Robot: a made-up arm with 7 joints.
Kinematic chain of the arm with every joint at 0, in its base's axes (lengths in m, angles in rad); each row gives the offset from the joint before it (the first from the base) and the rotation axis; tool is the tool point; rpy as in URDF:
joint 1: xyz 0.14 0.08 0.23 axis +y
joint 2: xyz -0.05 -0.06 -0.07 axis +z
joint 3: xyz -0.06 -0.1 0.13 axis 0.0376 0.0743 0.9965
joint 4: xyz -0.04 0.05 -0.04 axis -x
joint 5: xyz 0 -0.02 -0.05 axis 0.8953 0.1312 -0.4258
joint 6: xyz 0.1 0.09 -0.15 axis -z
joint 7: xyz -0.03 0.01 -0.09 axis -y
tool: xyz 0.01 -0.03 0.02 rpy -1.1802 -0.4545 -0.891
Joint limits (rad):
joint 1: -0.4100..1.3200
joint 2: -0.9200..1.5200
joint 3: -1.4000..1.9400
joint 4: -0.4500..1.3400
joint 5: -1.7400..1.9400
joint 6: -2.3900..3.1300
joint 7: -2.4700..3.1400
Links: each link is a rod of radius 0.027 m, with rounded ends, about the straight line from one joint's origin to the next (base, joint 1, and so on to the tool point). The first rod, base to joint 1, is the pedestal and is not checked.
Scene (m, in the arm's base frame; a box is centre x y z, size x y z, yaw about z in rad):
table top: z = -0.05
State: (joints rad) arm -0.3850 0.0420 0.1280 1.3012 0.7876 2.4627 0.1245
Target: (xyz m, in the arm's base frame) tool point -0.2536 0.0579 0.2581
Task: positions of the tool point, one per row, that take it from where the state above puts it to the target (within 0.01 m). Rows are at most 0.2 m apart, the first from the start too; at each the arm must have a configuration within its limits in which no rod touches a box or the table.
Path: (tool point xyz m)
1: 0.1235 -0.1864 0.0287
2: -0.0092 -0.2053 0.0370
3: -0.1426 -0.1650 0.0861
4: -0.2339 -0.0698 0.1685
5: -0.2536 0.0579 0.2581

